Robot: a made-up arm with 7 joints.
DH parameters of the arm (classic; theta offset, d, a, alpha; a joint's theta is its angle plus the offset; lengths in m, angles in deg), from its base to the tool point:
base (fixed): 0 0.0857 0 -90
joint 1: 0 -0.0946 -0.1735 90
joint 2: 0 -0.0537 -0.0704 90
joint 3: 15.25 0 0.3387 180
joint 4: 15.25 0.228 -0.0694 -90
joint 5: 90 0.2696 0.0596 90
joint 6: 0 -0.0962 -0.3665 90
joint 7: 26.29 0 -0.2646 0
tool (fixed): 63.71 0.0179 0 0
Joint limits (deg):
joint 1: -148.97..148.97
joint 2: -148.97..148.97
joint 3: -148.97..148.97
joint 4: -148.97..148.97
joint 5: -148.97..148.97
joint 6: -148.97..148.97
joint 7: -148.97..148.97
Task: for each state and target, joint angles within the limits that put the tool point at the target. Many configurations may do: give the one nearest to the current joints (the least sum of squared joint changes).
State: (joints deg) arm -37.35 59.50 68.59 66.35 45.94 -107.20 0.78
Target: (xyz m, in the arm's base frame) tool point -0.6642 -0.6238 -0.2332
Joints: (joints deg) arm -13.81 55.60 46.87 81.28 43.49 -118.45 5.22
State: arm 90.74 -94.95 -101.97 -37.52 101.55 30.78 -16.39
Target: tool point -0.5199 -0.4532 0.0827
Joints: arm 94.31 -95.90 -95.96 -45.31 104.87 44.99 -20.44
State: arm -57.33 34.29 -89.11 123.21 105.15 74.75 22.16
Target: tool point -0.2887 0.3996 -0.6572
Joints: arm -17.04 35.04 -88.33 122.17 108.23 99.70 34.23
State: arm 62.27 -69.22 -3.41 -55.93 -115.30 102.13 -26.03
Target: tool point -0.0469 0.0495 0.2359
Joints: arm 54.59 -60.41 3.89 -67.51 -110.23 73.89 -23.56
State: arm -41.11 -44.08 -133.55 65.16 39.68 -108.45 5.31
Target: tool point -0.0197 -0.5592 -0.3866
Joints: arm -44.99 -78.58 -148.97 87.10 12.82 -148.97 5.54
